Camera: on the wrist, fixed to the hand. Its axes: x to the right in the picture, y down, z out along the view.
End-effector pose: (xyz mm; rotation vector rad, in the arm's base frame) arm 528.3 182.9 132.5 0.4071 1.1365 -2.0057
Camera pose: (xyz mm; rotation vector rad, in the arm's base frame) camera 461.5 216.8 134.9 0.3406 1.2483 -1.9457
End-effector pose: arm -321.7 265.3 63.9 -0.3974 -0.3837 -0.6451
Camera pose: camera -335.4 191.6 61.9 -0.5012 -0.3531 -0.6843
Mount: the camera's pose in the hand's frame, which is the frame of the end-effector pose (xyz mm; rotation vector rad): 25.7 -62.1 -33.2 -0.1116 -0.0009 -0.0165
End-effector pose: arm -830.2 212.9 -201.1 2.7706 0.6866 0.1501
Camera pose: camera -840.5 285.8 -186.9 2.6579 0.6794 0.1782
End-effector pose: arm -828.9 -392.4 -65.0 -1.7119 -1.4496 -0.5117
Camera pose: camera -874.7 -402.4 -6.5 -1.7884 -1.4608 -0.6109
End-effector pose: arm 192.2 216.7 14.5 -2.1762 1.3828 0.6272
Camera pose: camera 262.9 201.5 34.1 -2.2713 1.3576 0.7148
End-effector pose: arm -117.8 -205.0 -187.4 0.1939 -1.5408 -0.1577
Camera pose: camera -82.7 -270.4 -176.9 0.1182 -1.5270 -0.2562
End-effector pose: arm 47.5 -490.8 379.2 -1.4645 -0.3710 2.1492
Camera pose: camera 86.6 -426.9 376.9 -1.5155 -0.5090 2.1467
